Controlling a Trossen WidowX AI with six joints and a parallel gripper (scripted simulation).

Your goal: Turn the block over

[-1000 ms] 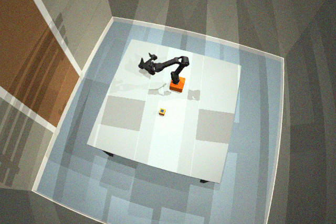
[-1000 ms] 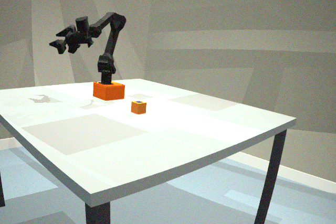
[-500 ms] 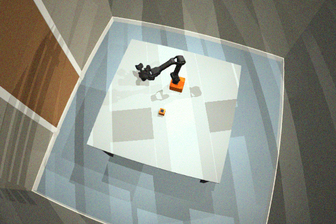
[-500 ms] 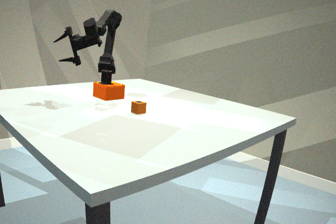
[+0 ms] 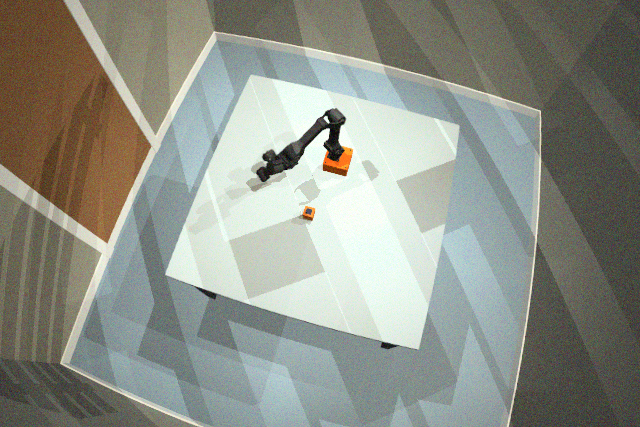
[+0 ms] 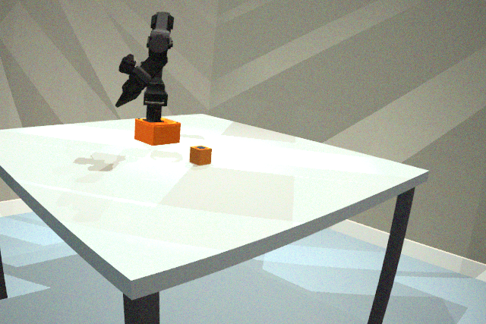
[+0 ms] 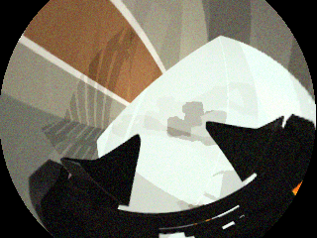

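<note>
Now: gripper tip 270 mm to the right of the orange block, 150 mm above it and 60 mm short of it.
</note>
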